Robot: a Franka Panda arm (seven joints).
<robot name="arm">
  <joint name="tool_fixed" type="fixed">
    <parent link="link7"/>
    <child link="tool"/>
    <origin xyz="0 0 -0.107" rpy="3.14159 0 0"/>
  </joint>
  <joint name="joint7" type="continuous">
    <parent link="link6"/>
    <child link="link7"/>
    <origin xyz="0.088 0 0" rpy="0 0 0"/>
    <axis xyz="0 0 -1"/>
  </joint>
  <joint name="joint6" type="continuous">
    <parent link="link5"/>
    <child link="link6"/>
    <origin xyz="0 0 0" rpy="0 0 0"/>
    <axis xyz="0 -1 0"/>
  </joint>
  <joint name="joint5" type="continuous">
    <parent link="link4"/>
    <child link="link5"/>
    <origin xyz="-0.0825 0 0.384" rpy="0 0 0"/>
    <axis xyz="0 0 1"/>
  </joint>
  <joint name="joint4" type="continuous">
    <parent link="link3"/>
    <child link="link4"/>
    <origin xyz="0.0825 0 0" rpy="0 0 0"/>
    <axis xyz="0 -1 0"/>
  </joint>
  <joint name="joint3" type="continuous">
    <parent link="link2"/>
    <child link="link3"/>
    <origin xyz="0 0 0.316" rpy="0 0 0"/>
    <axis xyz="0 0 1"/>
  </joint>
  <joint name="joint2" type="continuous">
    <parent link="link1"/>
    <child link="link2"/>
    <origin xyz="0 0 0" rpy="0 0 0"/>
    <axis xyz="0 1 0"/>
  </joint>
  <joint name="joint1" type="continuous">
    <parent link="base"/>
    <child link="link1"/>
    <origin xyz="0 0 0.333" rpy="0 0 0"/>
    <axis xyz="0 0 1"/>
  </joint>
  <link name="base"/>
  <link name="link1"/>
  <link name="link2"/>
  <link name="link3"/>
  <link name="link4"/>
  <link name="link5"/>
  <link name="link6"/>
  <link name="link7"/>
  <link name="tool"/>
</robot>
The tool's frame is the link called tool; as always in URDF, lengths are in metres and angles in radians. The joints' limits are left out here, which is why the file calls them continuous.
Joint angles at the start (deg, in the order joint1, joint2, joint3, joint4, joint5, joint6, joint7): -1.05, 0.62, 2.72, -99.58, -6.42, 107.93, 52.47
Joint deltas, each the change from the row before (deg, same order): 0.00, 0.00, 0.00, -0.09, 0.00, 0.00, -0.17; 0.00, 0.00, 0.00, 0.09, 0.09, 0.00, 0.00; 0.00, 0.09, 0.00, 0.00, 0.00, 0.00, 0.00; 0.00, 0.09, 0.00, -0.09, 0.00, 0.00, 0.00; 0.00, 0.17, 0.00, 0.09, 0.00, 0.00, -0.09; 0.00, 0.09, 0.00, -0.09, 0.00, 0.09, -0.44; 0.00, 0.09, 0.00, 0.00, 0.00, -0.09, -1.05; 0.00, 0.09, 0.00, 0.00, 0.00, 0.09, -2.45; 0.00, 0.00, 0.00, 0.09, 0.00, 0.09, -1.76; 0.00, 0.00, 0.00, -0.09, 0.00, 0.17, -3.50; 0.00, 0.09, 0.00, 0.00, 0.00, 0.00, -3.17
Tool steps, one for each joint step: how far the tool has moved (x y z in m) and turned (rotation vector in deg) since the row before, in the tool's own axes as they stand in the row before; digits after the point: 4 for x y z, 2 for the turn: -0.0002, 0.0001, 0.0007, -0.07, -0.06, -0.18; 0.0001, -0.0002, -0.0007, 0.12, -0.01, 0.04; 0.0001, -0.0002, 0.0009, -0.07, -0.06, -0.01; -0.0001, -0.0001, 0.0017, -0.14, -0.12, -0.02; 0.0004, -0.0006, 0.0010, -0.06, -0.06, -0.10; 0.0000, -0.0002, 0.0016, -0.06, -0.06, -0.46; 0.0000, -0.0001, 0.0011, -0.14, -0.12, -1.06; 0.0002, -0.0004, 0.0008, 0.01, -0.01, -2.46; 0.0003, -0.0002, -0.0009, 0.13, 0.12, -1.75; 0.0000, -0.0001, 0.0005, 0.06, 0.06, -3.51; 0.0001, -0.0002, 0.0010, -0.05, -0.07, -3.18
